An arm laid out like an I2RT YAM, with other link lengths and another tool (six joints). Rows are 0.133 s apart.
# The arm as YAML. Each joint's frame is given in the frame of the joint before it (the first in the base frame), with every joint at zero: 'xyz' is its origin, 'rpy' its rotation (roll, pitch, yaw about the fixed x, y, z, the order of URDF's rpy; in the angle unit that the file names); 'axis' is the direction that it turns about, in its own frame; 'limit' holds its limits. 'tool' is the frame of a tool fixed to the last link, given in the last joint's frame.
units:
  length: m
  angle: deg
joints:
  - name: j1
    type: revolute
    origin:
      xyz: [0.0, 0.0, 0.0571]
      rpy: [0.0, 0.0, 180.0]
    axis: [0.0, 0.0, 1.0]
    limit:
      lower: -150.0
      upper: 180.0
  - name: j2
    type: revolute
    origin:
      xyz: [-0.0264, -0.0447, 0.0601]
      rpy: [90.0, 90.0, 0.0]
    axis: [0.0, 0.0, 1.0]
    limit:
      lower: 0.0
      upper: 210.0
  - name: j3
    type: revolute
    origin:
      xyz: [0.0, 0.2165, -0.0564]
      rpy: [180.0, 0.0, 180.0]
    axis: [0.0, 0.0, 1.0]
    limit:
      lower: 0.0
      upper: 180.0
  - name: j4
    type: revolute
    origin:
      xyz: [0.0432, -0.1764, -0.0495]
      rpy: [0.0, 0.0, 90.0]
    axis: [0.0, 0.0, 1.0]
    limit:
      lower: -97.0
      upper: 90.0
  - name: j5
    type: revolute
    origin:
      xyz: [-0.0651, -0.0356, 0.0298]
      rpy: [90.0, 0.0, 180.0]
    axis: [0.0, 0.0, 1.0]
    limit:
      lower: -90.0
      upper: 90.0
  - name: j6
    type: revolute
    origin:
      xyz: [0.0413, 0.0, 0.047]
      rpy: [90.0, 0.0, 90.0]
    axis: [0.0, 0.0, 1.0]
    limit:
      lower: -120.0
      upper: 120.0
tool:
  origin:
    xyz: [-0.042, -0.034, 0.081]
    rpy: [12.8, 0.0, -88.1]
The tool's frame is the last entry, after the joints.
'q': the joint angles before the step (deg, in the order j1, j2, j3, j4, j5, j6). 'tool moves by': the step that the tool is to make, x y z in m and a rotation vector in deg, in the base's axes. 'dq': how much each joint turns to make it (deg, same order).
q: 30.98 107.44 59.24 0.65 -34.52 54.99
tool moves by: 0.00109 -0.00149 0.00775 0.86 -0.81 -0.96
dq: -0.04 -1.41 -0.43 0.77 0.40 1.07
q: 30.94 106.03 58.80 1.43 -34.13 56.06
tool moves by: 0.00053 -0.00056 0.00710 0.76 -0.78 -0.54
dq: 0.03 -1.15 -0.16 0.46 0.23 0.70
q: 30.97 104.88 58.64 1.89 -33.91 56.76
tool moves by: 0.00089 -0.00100 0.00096 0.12 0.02 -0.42
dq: -0.12 -0.20 -0.05 0.09 0.14 0.35
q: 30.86 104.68 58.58 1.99 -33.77 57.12
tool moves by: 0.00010 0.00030 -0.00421 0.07 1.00 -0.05
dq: -0.01 0.71 -0.11 0.29 -0.37 0.53
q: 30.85 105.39 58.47 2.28 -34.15 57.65
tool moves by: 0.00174 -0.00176 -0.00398 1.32 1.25 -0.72
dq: -0.43 0.73 -1.10 2.45 -1.03 1.79
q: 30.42 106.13 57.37 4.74 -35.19 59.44
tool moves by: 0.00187 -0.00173 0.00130 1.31 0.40 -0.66
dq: -0.40 -0.04 -0.66 1.76 -0.73 1.41
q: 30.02 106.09 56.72 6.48 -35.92 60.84
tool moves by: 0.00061 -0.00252 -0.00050 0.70 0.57 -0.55
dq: -0.40 -0.14 -0.78 1.05 -0.49 0.94
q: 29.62 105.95 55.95 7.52 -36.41 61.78
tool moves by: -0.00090 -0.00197 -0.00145 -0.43 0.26 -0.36
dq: -0.09 -0.35 -0.49 -0.29 0.37 0.00
